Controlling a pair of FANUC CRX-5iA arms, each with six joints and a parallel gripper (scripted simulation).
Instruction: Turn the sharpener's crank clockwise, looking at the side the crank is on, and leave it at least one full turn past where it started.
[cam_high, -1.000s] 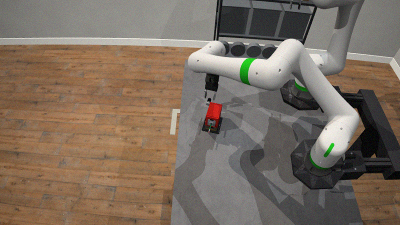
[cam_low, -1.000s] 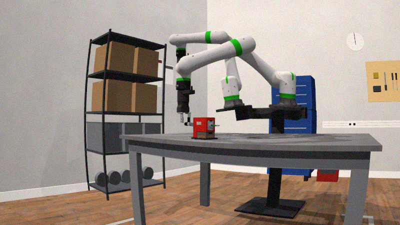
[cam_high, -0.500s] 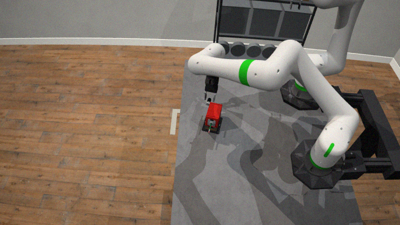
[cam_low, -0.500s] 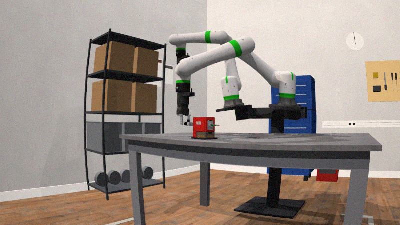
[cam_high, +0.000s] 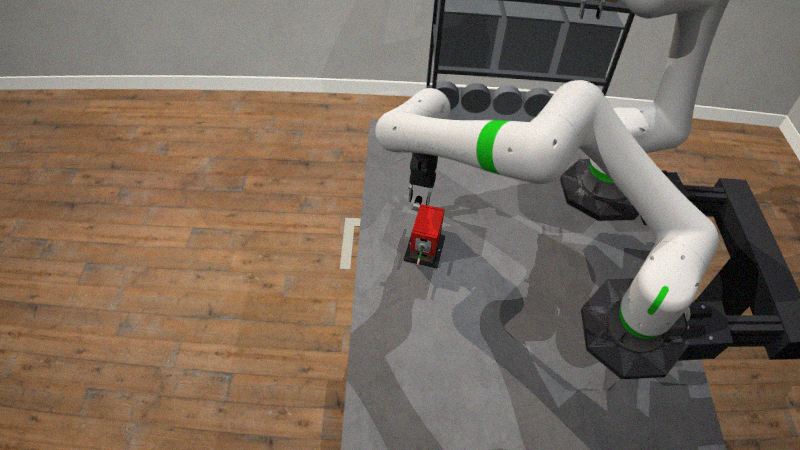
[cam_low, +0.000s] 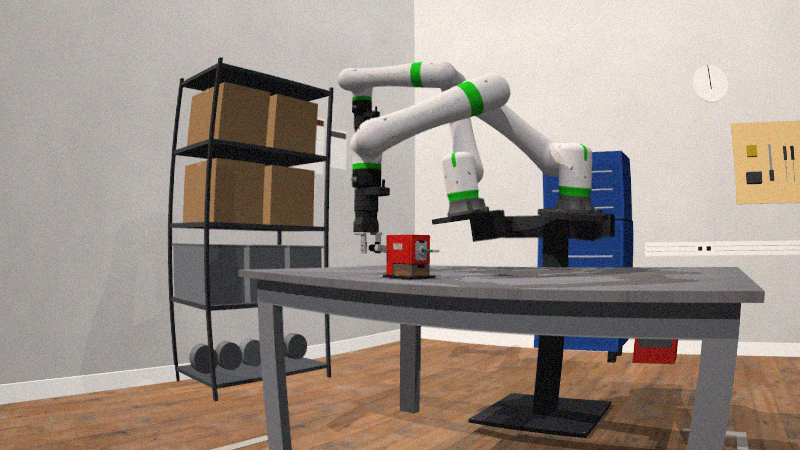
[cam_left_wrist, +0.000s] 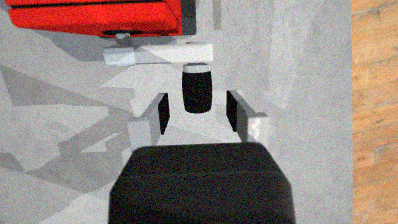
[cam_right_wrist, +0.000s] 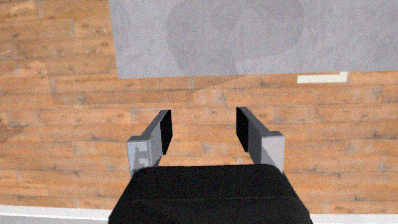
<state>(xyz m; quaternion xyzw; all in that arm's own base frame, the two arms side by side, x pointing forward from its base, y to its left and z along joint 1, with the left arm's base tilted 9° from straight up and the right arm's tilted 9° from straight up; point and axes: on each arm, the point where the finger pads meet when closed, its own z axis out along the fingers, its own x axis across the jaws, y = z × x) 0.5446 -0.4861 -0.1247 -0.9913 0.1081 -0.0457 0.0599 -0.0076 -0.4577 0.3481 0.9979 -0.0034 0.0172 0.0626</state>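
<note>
My left hand is 2 cm to the right of the black knob.
</note>
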